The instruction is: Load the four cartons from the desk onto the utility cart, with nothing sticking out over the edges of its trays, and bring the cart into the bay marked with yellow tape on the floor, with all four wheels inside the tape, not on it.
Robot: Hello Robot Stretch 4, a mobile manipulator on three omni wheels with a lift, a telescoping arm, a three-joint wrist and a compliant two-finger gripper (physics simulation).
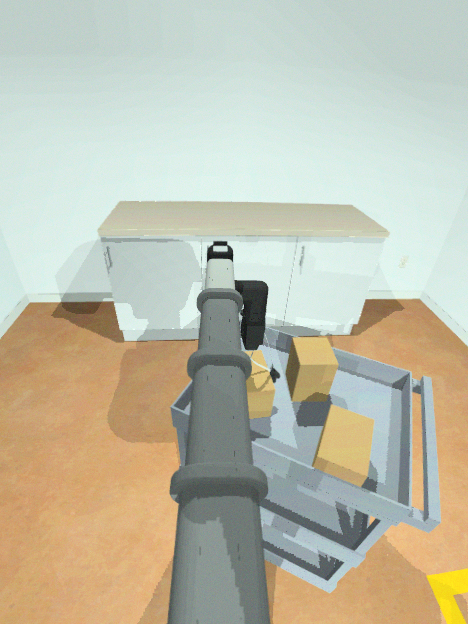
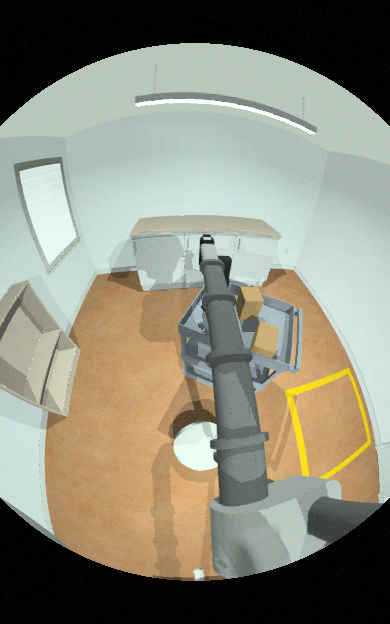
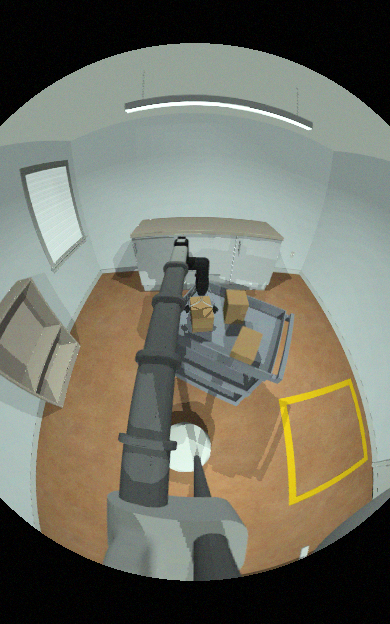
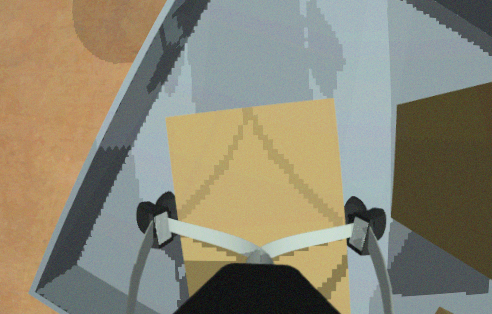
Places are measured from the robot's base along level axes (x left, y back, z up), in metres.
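Where they show: gripper, between the fingertips: [image 1: 247, 380] [image 3: 200, 311] [image 4: 260, 213]; robot's base, origin of its link: [image 2: 199, 444] [image 3: 184, 445].
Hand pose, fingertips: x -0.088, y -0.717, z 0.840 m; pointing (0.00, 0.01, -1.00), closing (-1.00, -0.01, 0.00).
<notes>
Each offset is from my fingertips to the top centre of the thing.
The grey-blue utility cart [image 1: 327, 481] [image 2: 192, 312] [image 4: 100, 167] stands angled, its handle at the right. One carton @[dy +0.000, dx -0.001, dz +0.045 m] [image 1: 260, 403] [image 3: 202, 322] [image 4: 255, 165] stands in its top tray near the left end. My gripper [image 3: 201, 309] [image 4: 260, 213] is open around that carton, fingertips close beside its two sides. A taller carton @[dy -0.040, dx -0.194, dz +0.087 m] [image 1: 312, 367] [image 2: 249, 302] [image 3: 235, 305] [image 4: 440, 175] stands to the right. Another carton @[dy +0.218, dx -0.219, dz +0.045 m] [image 1: 347, 443] [image 2: 265, 340] [image 3: 246, 345] stands near the front rim. A fourth carton does not show. The yellow tape bay [image 1: 453, 579] [image 2: 297, 435] [image 3: 288, 450] lies right of the cart, nearer me.
A white cabinet with a beige top [image 1: 241, 216] [image 2: 205, 226] [image 3: 205, 227] stands along the back wall behind the cart. A beige shelf unit [image 2: 70, 380] is at the left wall. A white round object [image 2: 192, 450] [image 3: 185, 460] is below my arm.
</notes>
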